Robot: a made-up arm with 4 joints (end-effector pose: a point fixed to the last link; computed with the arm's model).
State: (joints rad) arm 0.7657 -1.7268 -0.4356 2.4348
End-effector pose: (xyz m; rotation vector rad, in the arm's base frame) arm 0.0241 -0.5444 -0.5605 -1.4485 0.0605 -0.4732
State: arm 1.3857 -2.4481 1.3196 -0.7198
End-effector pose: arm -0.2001 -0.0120 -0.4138 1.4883 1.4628 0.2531
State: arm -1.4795 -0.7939 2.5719 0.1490
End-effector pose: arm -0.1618 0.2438 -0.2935 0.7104 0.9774 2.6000
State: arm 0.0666 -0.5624 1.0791 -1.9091
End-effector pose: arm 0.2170 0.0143 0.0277 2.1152 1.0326 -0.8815
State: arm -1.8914 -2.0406 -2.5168 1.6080
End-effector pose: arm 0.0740 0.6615 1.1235 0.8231 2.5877 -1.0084
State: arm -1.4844 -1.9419 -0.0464 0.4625
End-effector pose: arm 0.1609 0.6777 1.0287 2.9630 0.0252 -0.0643
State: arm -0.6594 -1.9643 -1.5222 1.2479
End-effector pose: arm 0.2574 1.0455 -0.1789 1.0839 0.5804 -1.5190
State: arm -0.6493 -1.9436 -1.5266 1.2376
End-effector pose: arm 0.2611 1.0297 -0.2068 1.0665 0.5496 -1.5319
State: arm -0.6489 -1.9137 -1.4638 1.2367
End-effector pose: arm 0.2634 1.0191 -0.2235 1.0674 0.5032 -1.4745
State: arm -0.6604 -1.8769 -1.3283 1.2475
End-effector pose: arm 0.2615 1.0171 -0.2255 1.0843 0.4463 -1.3396
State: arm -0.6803 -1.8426 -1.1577 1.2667
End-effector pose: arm 0.2533 1.0230 -0.2152 1.1054 0.3914 -1.1655
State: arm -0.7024 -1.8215 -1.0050 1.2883
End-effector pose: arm 0.2415 1.0335 -0.1966 1.1245 0.3511 -1.0075
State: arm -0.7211 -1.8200 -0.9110 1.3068
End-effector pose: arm 0.2317 1.0465 -0.1724 1.1434 0.3347 -0.9081
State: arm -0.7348 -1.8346 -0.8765 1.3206
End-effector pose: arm 0.2259 1.0602 -0.1450 1.1636 0.3410 -0.8682
